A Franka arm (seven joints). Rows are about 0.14 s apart.
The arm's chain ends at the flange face. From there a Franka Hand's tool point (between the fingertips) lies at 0.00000 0.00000 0.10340 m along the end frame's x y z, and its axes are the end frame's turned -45 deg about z.
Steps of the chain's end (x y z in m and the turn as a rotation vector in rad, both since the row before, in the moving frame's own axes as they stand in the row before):
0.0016 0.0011 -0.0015 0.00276 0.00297 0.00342
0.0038 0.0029 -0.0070 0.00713 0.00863 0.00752
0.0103 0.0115 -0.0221 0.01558 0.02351 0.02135
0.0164 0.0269 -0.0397 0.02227 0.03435 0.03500
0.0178 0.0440 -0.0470 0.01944 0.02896 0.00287
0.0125 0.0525 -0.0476 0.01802 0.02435 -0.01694
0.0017 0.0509 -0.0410 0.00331 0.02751 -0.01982
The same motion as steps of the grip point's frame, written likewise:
0.0008 0.0019 -0.0015 -0.00015 0.00405 0.00342
0.0018 0.0049 -0.0070 -0.00106 0.01114 0.00752
0.0020 0.0160 -0.0221 -0.00561 0.02764 0.02135
-0.0033 0.0316 -0.0398 -0.00854 0.04004 0.03500
-0.0150 0.0444 -0.0471 -0.00673 0.03422 0.00287
-0.0252 0.0464 -0.0476 -0.00448 0.02996 -0.01694
-0.0325 0.0389 -0.0410 -0.01711 0.02179 -0.01982

